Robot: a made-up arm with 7 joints.
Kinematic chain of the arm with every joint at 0, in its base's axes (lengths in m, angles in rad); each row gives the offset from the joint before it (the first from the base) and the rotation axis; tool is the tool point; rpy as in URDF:
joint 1: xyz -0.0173 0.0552 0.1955 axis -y
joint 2: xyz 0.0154 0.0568 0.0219 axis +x
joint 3: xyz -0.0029 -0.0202 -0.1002 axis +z
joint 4: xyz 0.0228 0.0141 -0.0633 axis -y
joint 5: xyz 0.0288 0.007 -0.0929 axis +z
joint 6: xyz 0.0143 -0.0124 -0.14 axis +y
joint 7: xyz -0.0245 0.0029 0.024 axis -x
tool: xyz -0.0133 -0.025 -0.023 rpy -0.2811 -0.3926 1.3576
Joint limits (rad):
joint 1: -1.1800..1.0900
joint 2: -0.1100..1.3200
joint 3: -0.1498..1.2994
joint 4: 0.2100..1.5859
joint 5: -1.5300..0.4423
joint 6: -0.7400..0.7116
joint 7: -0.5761..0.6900
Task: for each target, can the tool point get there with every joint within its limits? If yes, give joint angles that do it. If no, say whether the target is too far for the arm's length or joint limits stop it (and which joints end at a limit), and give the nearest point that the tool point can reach.
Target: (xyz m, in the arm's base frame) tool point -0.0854 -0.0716 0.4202
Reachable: no: joint limits stop it (at a limit: joint 1, joint 2, joint 3, joint 4, joint 5, joint 6, joint 7) | nearest point 0.1583 0.0301 0.3530 | short by 0.272 m
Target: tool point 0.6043 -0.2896 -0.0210
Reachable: no: too far | nearest point 0.3520 0.0095 0.0669 | short by 0.401 m
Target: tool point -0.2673 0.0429 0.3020
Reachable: no: joint limits stop it (at a limit: joint 1, joint 2, joint 3, joint 4, joint 5, joint 7) | nearest point -0.3379 0.1091 0.0722 | short by 0.249 m
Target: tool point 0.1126 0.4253 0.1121
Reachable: yes | joints -0.6247 1.1962 0.6991 0.9131 -0.6146 0.5733 0.0110
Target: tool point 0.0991 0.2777 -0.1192
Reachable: yes | joints 0.2337 0.2412 0.9084 0.3458 -1.3655 0.0392 -0.0447
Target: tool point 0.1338 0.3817 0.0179
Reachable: yes | joints -0.2385 0.5936 0.7241 1.0705 -0.3485 -0.2134 -0.1323
